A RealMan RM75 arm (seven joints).
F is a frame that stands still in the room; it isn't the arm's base.
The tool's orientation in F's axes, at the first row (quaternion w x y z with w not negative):
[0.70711 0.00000 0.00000 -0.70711]
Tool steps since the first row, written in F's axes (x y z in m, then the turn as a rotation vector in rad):
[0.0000 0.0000 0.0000 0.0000 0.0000 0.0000]
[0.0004 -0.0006 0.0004 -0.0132 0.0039 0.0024]
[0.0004 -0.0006 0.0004 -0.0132 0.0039 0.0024]
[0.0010 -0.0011 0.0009 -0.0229 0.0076 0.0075]
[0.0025 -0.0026 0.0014 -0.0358 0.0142 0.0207]
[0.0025 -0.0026 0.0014 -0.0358 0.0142 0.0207]
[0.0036 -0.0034 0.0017 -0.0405 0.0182 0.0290]
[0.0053 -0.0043 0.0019 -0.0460 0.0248 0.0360]
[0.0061 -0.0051 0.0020 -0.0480 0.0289 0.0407]
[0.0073 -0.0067 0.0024 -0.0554 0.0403 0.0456]
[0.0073 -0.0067 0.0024 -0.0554 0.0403 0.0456]
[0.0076 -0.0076 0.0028 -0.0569 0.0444 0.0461]
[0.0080 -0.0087 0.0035 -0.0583 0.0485 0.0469]
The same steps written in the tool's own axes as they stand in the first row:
[0.0000 0.0000 0.0000 0.0000 0.0000 0.0000]
[0.0006 0.0004 0.0004 -0.0039 -0.0132 0.0024]
[0.0006 0.0004 0.0004 -0.0039 -0.0132 0.0024]
[0.0011 0.0010 0.0009 -0.0076 -0.0229 0.0075]
[0.0026 0.0025 0.0014 -0.0142 -0.0358 0.0207]
[0.0026 0.0025 0.0014 -0.0142 -0.0358 0.0207]
[0.0034 0.0036 0.0017 -0.0182 -0.0405 0.0290]
[0.0043 0.0053 0.0019 -0.0248 -0.0460 0.0360]
[0.0051 0.0061 0.0020 -0.0289 -0.0480 0.0407]
[0.0067 0.0073 0.0024 -0.0403 -0.0554 0.0456]
[0.0067 0.0073 0.0024 -0.0403 -0.0554 0.0456]
[0.0076 0.0076 0.0028 -0.0444 -0.0569 0.0461]
[0.0087 0.0080 0.0035 -0.0485 -0.0583 0.0469]

